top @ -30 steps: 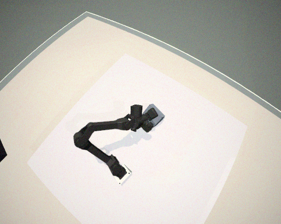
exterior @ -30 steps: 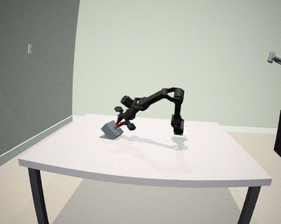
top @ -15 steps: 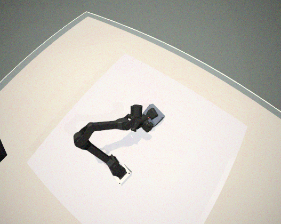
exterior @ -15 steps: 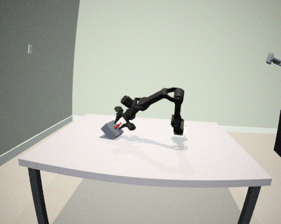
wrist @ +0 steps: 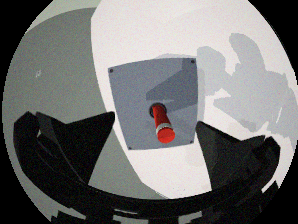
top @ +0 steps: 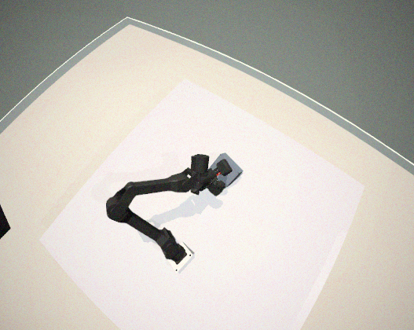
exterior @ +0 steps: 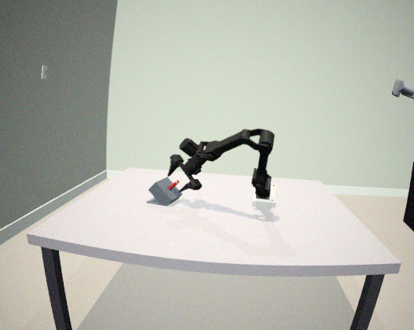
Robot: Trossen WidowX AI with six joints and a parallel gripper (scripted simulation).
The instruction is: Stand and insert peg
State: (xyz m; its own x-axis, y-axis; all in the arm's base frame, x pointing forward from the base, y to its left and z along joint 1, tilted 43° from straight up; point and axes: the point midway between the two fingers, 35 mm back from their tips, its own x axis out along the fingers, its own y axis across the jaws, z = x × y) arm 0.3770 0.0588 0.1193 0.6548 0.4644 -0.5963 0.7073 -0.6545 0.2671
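Right now the red peg is 10 mm behind my gripper tip. From my gripper tip the other things lie so: grey sloped panel (40 mm below, 40 mm ahead).
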